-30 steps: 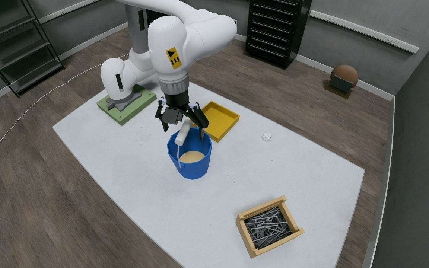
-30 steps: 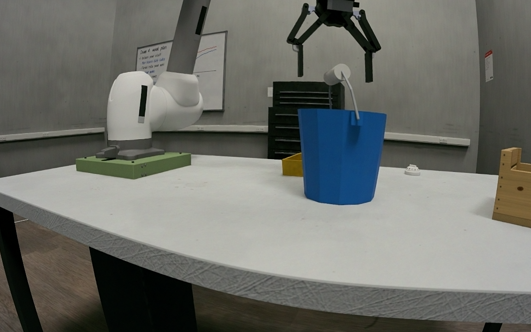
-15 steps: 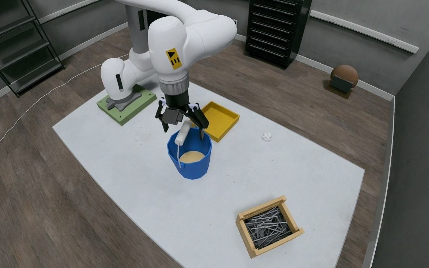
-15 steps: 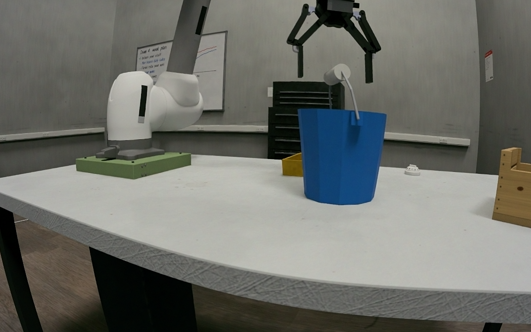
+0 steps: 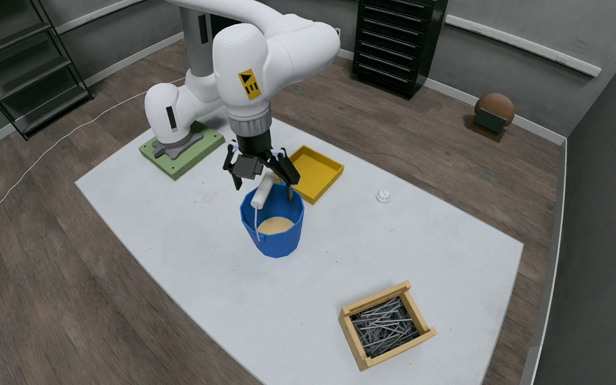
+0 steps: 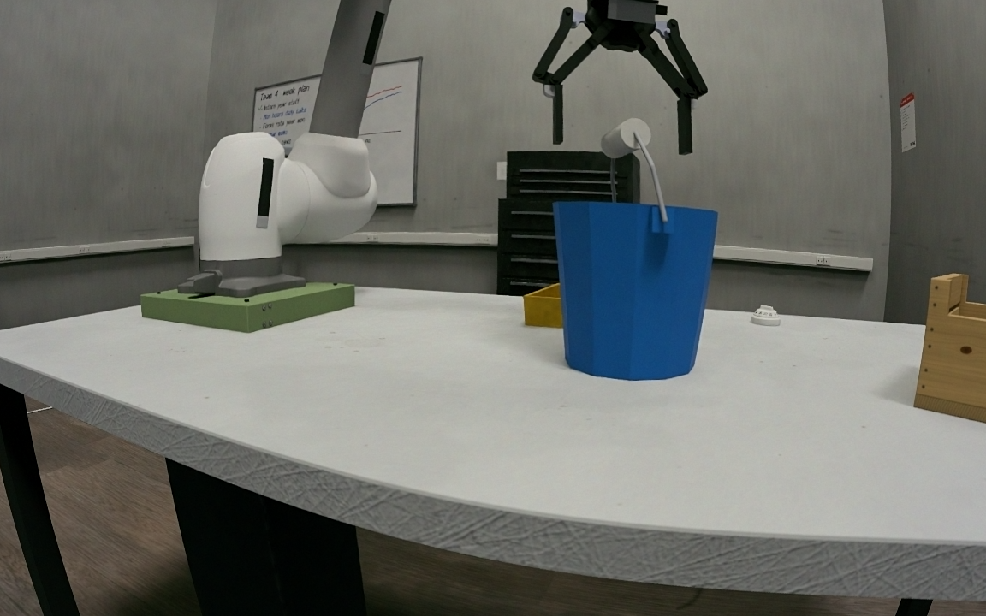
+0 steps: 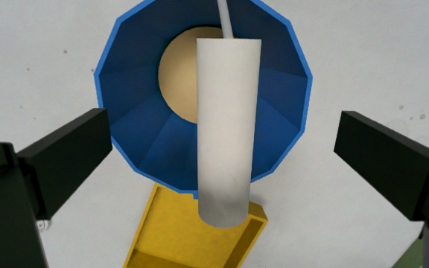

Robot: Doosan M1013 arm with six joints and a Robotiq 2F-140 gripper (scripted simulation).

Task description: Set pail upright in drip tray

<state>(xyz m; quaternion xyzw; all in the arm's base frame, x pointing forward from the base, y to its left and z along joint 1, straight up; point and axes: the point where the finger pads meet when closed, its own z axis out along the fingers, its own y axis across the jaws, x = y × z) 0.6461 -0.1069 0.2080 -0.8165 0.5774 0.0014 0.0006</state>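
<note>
The pail handle is 30 mm below my hand. The rest, counted from my hand: blue pail: 100 mm below, 10 mm ahead; then yellow drip tray: 290 mm to the left, 240 mm below, 60 mm behind; then wooden crate: 440 mm ahead, 190 mm below, 80 mm to the right.
</note>
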